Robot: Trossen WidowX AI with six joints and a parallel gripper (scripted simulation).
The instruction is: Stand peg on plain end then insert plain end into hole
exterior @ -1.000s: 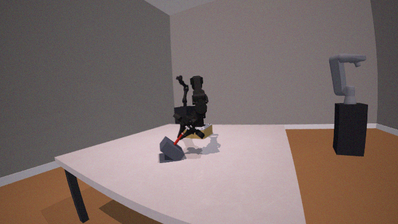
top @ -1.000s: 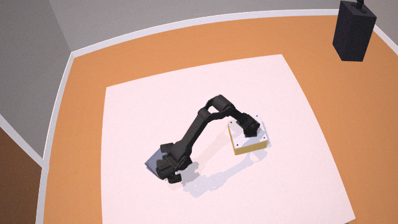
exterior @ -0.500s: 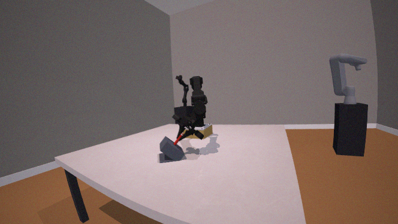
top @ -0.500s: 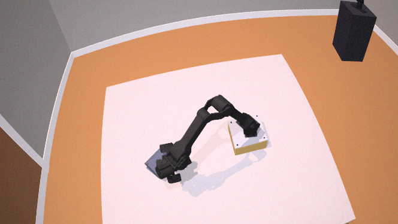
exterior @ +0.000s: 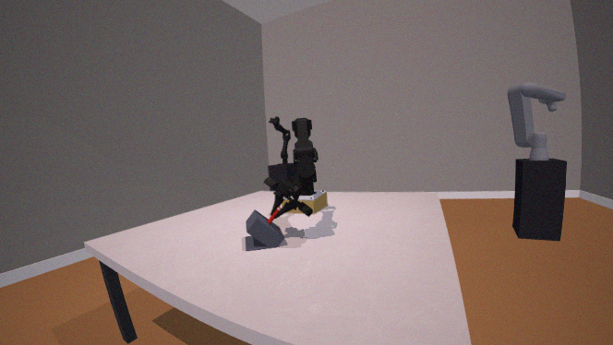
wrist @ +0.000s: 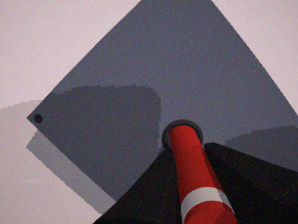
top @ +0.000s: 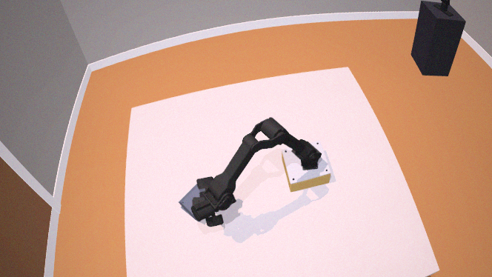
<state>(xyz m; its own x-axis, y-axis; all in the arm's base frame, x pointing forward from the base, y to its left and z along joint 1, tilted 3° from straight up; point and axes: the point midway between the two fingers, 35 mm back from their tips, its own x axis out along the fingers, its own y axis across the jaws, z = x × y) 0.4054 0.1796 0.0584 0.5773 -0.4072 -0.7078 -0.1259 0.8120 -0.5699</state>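
The grey sloped panel lies 4 cm below my gripper tip, 3 cm ahead of it and 2 cm to the right of it. The rest, counted from my gripper tip: red peg (1 cm to the left, 1 cm behind, 1 cm above).
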